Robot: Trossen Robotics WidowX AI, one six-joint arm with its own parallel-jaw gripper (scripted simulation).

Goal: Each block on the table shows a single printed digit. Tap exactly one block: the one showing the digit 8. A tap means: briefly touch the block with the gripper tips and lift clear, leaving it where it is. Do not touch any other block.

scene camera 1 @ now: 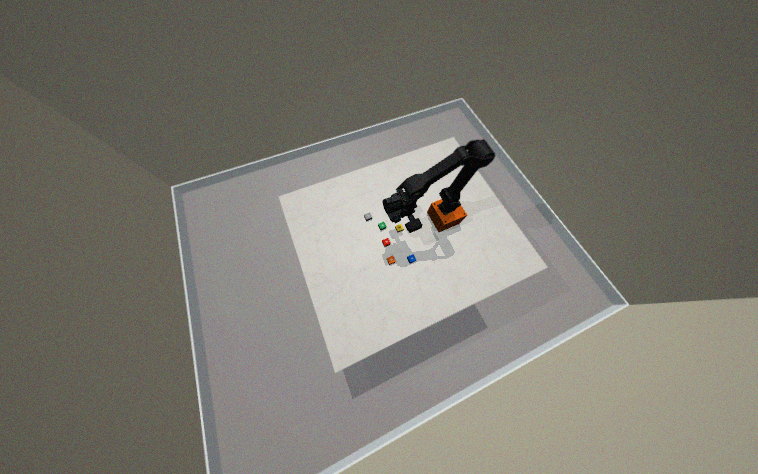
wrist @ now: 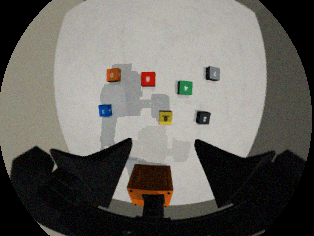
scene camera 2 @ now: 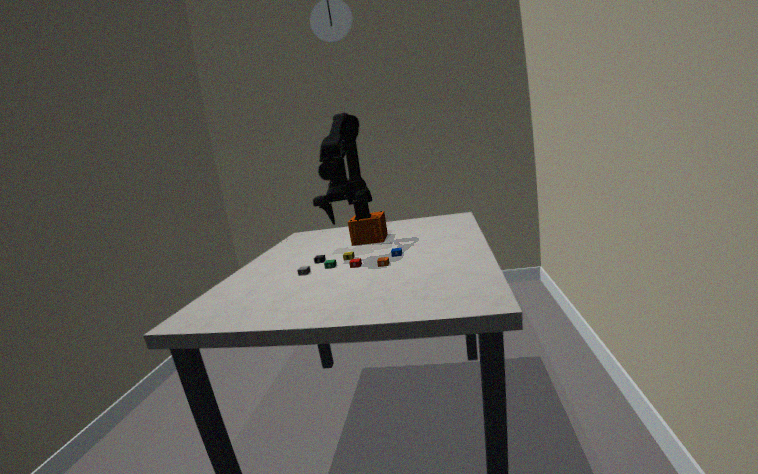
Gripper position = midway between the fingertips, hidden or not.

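Gripper [scene camera 2: 346,222] open, holding nothing. In the wrist view too: the gripper [wrist: 163,142].
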